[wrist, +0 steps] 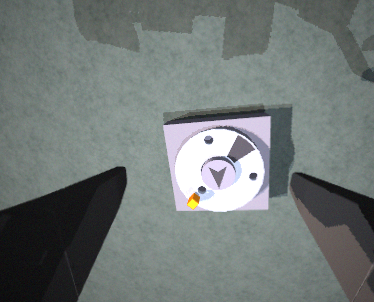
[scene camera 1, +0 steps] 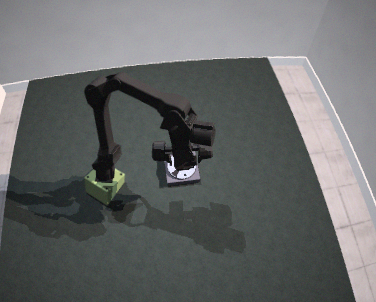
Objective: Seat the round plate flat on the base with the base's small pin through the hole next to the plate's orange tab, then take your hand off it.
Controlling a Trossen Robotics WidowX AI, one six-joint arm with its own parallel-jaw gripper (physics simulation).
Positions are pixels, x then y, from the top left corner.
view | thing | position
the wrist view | gripper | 209, 177
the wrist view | round white plate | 230, 144
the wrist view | square lilac base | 256, 127
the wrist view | round hub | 218, 173
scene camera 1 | gripper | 185, 162
